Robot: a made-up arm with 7 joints.
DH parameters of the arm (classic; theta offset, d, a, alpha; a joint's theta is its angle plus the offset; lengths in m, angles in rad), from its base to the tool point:
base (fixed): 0 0.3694 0.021 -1.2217
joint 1: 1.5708 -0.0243 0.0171 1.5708
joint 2: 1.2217 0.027 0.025 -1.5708
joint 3: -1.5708 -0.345 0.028 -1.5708
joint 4: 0 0.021 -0.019 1.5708
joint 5: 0 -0.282 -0.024 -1.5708
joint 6: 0 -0.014 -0.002 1.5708
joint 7: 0.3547 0 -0.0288 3.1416
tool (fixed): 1.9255 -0.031 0 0
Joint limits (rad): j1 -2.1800..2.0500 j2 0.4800..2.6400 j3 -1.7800..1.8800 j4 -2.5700..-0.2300 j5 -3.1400..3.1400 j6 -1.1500..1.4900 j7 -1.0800..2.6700
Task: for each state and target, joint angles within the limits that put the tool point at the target. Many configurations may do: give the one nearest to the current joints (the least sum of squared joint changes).
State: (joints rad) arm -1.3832 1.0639 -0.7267 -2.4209 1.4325 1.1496 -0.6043
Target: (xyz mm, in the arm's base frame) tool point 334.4 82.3 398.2
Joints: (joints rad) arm -0.9560 1.3923 -0.8968 -2.1873 1.4188 1.0883 -0.6101
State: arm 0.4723 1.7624 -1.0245 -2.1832 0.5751 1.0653 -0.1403
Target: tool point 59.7 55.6 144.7
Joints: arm 0.2644 1.0669 -1.1345 -2.5700 0.6145 1.1882 -0.0571
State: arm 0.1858 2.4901 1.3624 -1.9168 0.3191 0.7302 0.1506
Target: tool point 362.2 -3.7 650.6
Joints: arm 0.5509 2.5659 1.1436 -1.7065 0.2970 0.6760 0.1609
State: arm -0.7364 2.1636 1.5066 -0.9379 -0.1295 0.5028 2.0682
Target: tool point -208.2 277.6 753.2
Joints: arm -0.8149 2.1094 1.5836 -1.0984 -0.1054 0.4751 2.0771
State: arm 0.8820 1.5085 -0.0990 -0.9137 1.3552 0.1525 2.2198
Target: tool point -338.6 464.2 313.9
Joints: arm 1.4873 1.2082 -0.1735 -0.4686 1.3346 0.1864 2.2487
